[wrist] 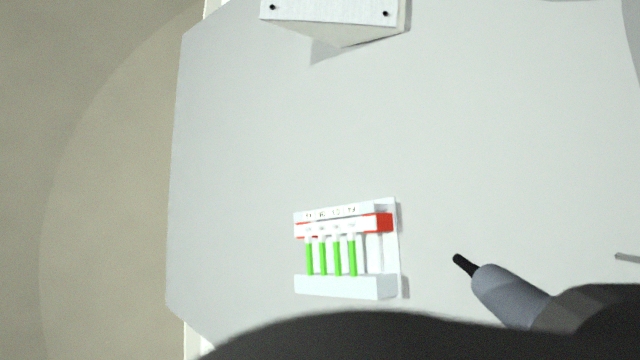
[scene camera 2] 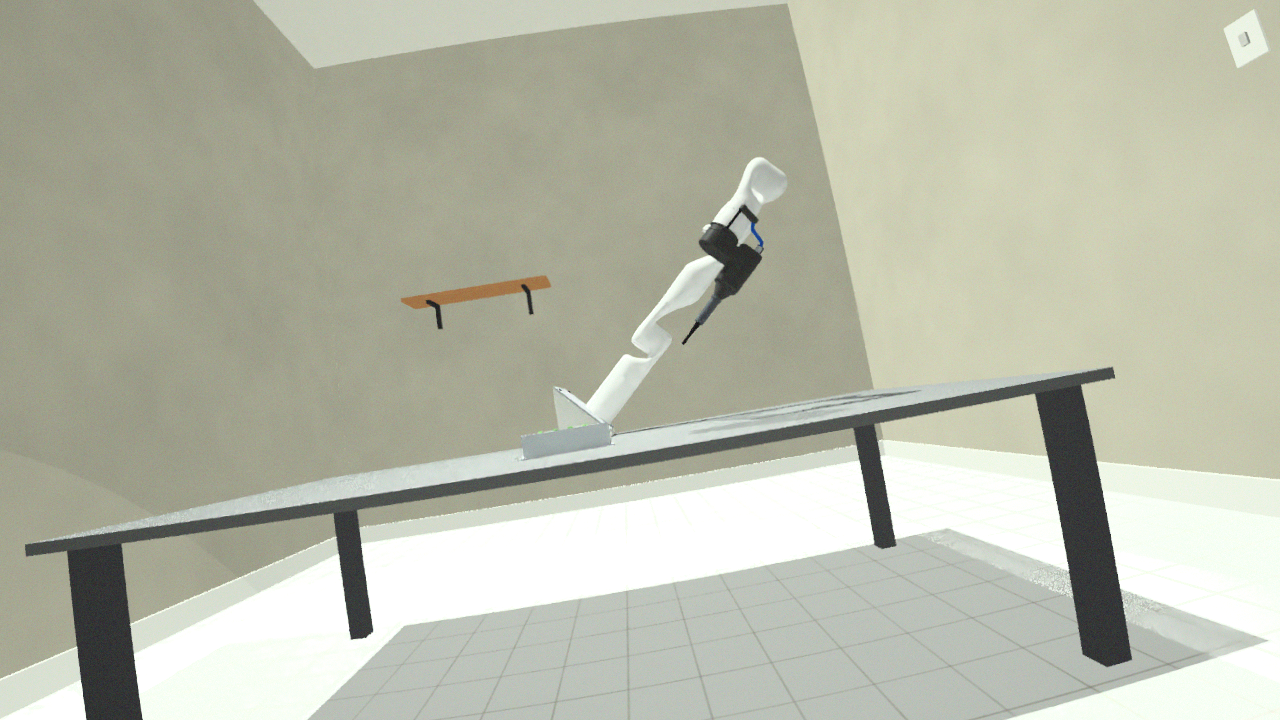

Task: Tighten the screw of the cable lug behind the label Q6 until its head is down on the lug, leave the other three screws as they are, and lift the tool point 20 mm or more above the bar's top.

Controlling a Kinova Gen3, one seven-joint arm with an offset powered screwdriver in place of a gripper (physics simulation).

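Seen in the pictures: hand, its tool point: (wrist: 456,258) (scene camera 2: 682,345); arm's base, origin of its link: (scene camera 2: 597,415).
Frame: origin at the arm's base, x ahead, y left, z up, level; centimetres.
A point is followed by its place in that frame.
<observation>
My gripper, a powered screwdriver (scene camera 2: 684,342) @[x 41.2, y 25.3, z 13.0 cm] (wrist: 457,258) @[x 40.7, y 25.3, z 13.6 cm], has a dark thin bit and no fingers. Its tip is high above the table in the scene view and to the right of the terminal unit in the wrist view, touching nothing. The terminal unit (scene camera 2: 565,441) @[x 53.2, y -3.1, z -4.3 cm] (wrist: 336,286) @[x 51.5, y -2.0, z -1.9 cm] stands on the table. Its bar (wrist: 384,222) @[x 41.4, y 3.7, z -4.5 cm] has a red end and a white top with four cable lugs in a row. Green cables (wrist: 337,258) @[x 47.3, y -2.2, z -1.8 cm] run from the lugs to the white block. A label strip (wrist: 367,206) @[x 39.3, y 2.2, z -2.5 cm] lies behind the lugs; its letters are too small to read surely. The screw heads are too small to judge their height.
A white wedge-shaped block (scene camera 2: 572,410) @[x 13.6, y -5.7, z 2.3 cm] (wrist: 330,12) @[x 12.3, y -2.6, z 2.5 cm] with dark dots stands behind the terminal unit. The table (scene camera 2: 384,488) @[x 72.3, y -31.5, z -6.7 cm] (wrist: 240,150) @[x 30.8, y -41.8, z -6.7 cm] carries both. The white arm (scene camera 2: 684,291) @[x 9.0, y 31.5, z 31.6 cm] rises from the table beyond them. A wooden shelf (scene camera 2: 483,291) is on the wall.
</observation>
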